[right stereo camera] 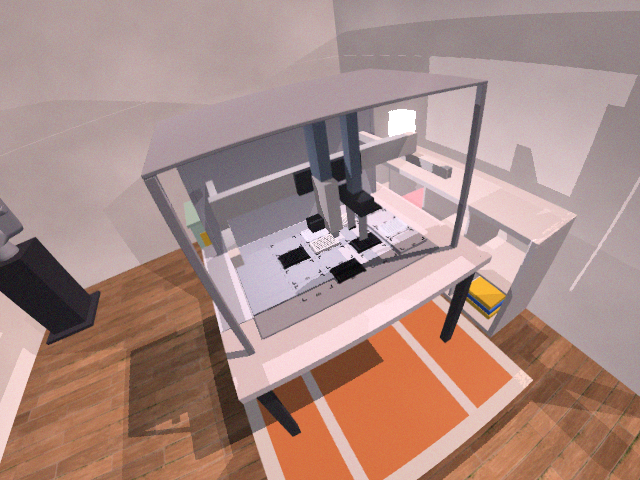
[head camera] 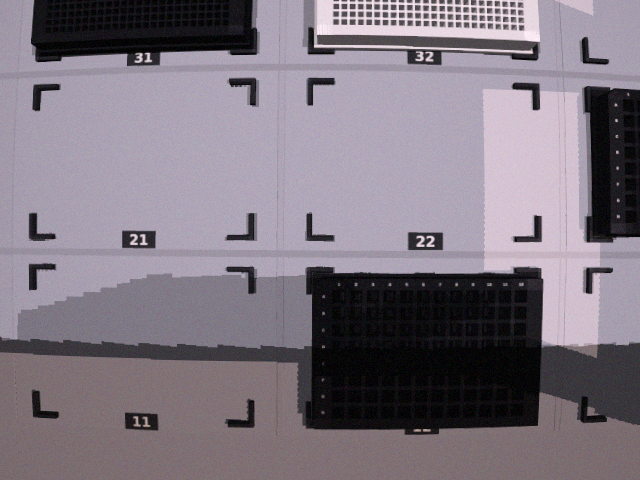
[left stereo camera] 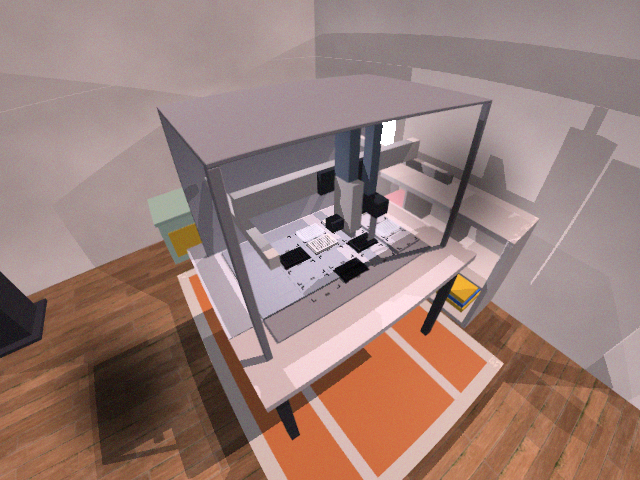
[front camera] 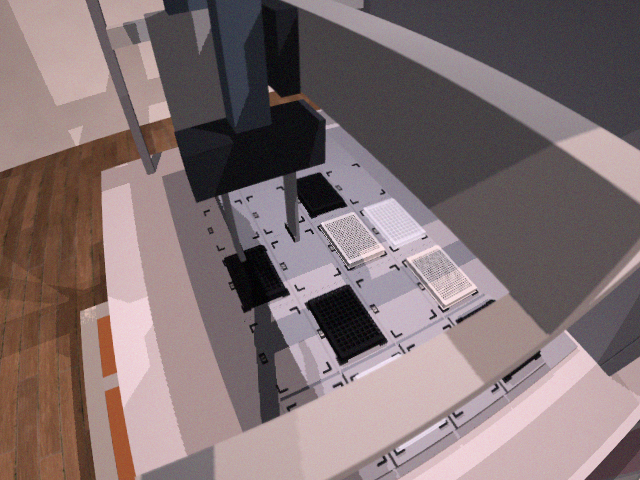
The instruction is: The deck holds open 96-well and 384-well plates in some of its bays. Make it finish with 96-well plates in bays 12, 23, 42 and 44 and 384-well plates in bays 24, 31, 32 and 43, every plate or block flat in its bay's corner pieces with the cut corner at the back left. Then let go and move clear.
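Places are measured from the robot's base along level axes (x back, y left, z down), in metres.
Where they show: gripper, fingertip midpoint: point(right stereo camera: 357, 233) point(left stereo camera: 363, 233) point(front camera: 266, 243); robot's base, origin of the base link: point(right stereo camera: 304, 300) point(head camera: 40, 410) point(left stereo camera: 313, 301) point(front camera: 205, 212).
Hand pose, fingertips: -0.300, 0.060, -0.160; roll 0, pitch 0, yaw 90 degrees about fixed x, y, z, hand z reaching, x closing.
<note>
Each offset is from my fingertips to the top centre of the thing, as dx, dy, dz. "spot": to the spot under its first point.
My gripper point(front camera: 268, 249) point(right stereo camera: 356, 232) is open and empty, raised over the deck; its exact height is unclear. The head view shows a black 96-well plate {+0.072, -0.017, +0.146} point(front camera: 268, 273) point(head camera: 423, 315) flat in bay 12, row A at the back, and part of another black 96-well plate {-0.092, +0.090, +0.146} point(front camera: 346, 322) point(head camera: 629, 160) in bay 23. A black 384-well plate {+0.236, +0.197, +0.146} point(front camera: 320, 193) point(head camera: 144, 18) is in bay 31, and a white 384-well plate {+0.072, +0.197, +0.146} point(front camera: 351, 238) point(head camera: 429, 15) in bay 32. A whitish plate {+0.072, +0.304, +0.146} point(front camera: 393, 222) is in bay 42 and a white 384-well plate {-0.092, +0.304, +0.146} point(front camera: 439, 276) in bay 43. The plates in bays 24 and 44 are mostly hidden.
A pale gantry beam point(front camera: 330, 403) crosses the front view and hides part of the deck. The parked pipetting stage point(left stereo camera: 347, 206) point(right stereo camera: 326, 206) stands beside the gripper. Enclosure posts {spot: -0.405, -0.173, -0.228} point(left stereo camera: 467, 175) point(right stereo camera: 470, 170) rise at the deck's corners. Bays 11, 21 and 22 hold no plate.
</note>
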